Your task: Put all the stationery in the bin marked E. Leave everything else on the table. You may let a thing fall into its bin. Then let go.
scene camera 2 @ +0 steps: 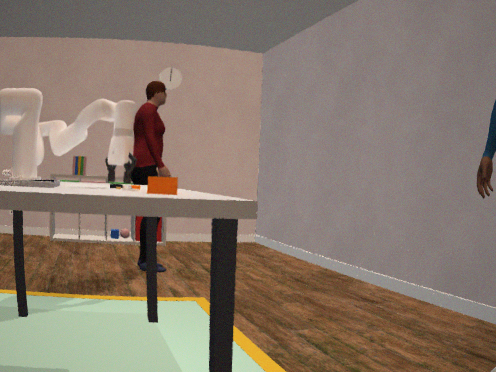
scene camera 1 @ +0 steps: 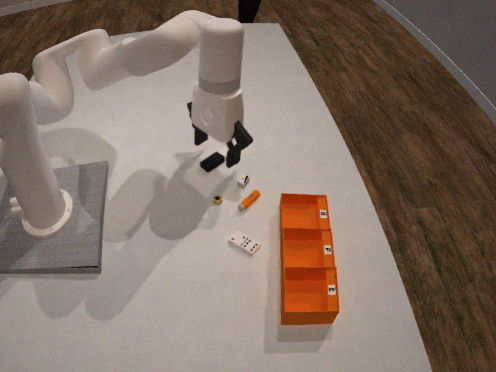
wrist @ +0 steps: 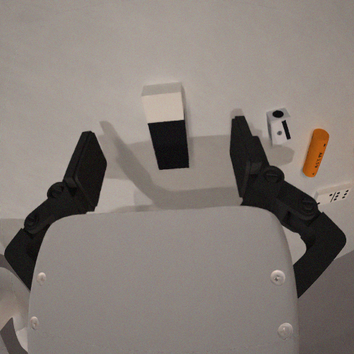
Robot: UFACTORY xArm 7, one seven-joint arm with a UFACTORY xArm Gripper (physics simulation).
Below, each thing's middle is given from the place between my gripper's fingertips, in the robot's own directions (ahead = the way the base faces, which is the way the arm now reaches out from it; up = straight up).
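Labels:
My gripper is 1 cm above the eraser (wrist: 163, 104). Counting from my hand, there's an orange bin box (scene camera 1: 309, 289) 25 cm to the right and 14 cm ahead, and there's a pencil sharpener (wrist: 278, 121) 1 cm below my hand, 6 cm to the right and 5 cm ahead.

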